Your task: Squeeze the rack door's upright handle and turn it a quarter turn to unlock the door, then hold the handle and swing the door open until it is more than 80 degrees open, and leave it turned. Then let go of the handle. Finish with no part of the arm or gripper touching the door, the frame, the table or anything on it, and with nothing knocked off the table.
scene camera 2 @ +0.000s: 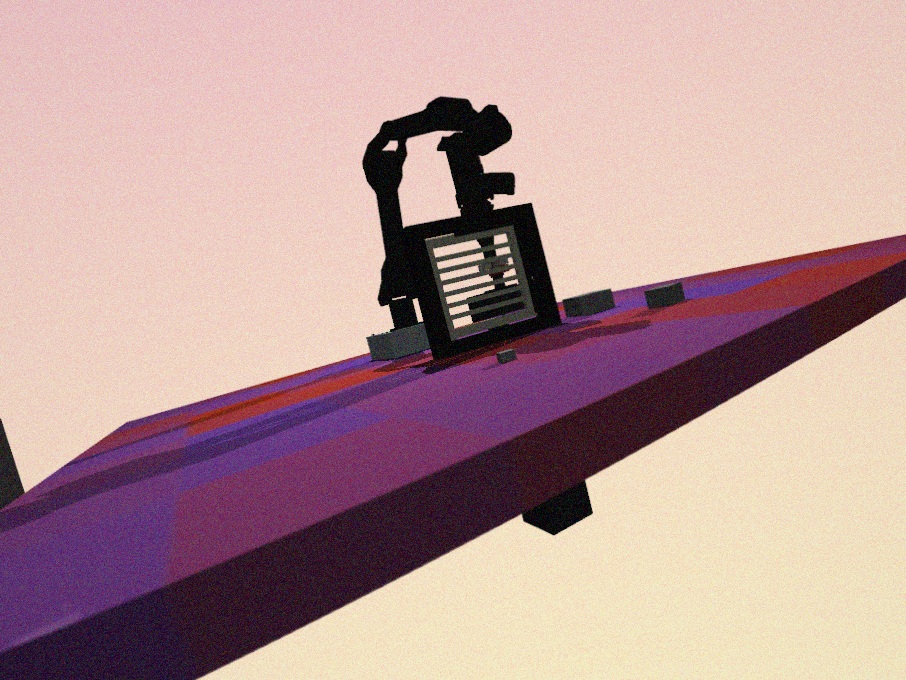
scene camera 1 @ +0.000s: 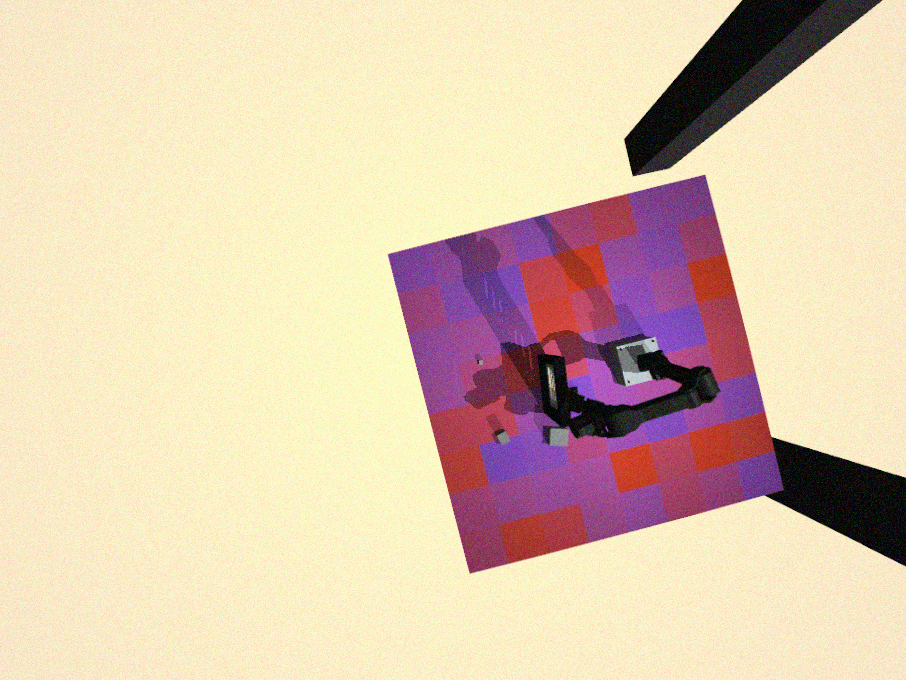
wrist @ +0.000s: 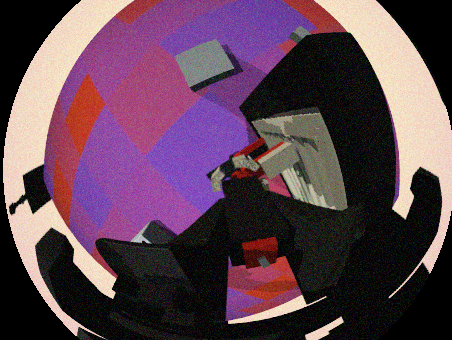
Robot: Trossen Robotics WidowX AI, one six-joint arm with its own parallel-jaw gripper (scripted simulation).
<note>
In view: my gripper (scene camera 2: 487, 250).
My gripper also shows in the wrist view (wrist: 245, 201).
</note>
